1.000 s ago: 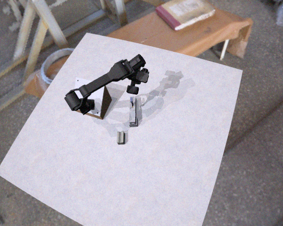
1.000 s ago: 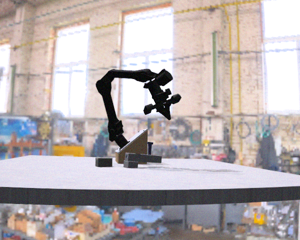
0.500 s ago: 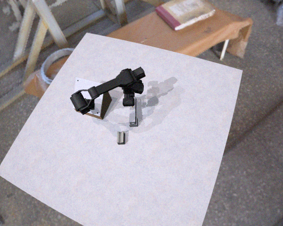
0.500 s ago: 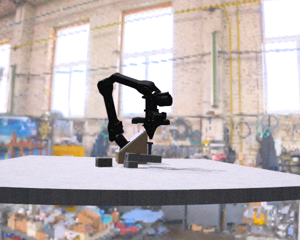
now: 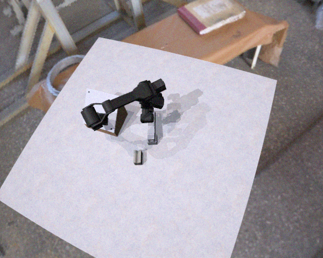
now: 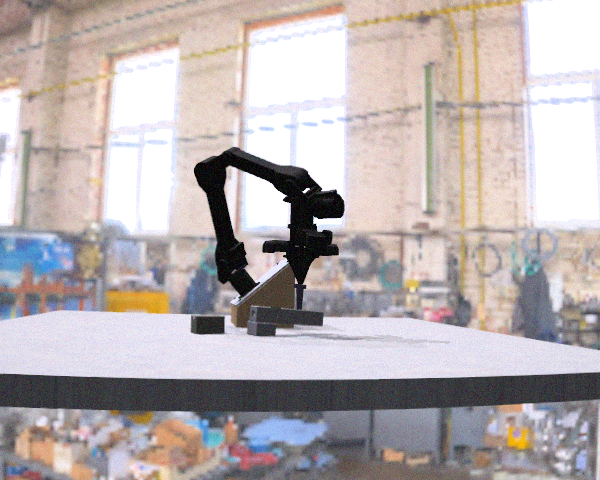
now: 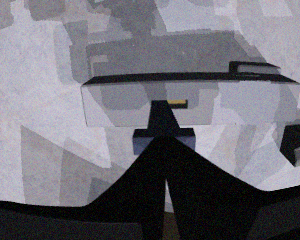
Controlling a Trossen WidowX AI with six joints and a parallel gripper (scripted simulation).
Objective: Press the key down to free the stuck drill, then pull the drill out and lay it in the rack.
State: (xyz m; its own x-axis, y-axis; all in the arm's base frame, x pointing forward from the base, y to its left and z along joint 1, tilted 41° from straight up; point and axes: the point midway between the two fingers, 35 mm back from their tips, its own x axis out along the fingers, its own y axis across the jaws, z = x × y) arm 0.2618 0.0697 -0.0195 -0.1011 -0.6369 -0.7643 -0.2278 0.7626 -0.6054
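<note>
My gripper tip is now 3 cm above the blue key. Also, from my gripper tip: drill: 8 cm below, 6 cm to the right, 1 cm ahead; then rack: 22 cm to the right, 10 cm below, 3 cm behind.
</note>
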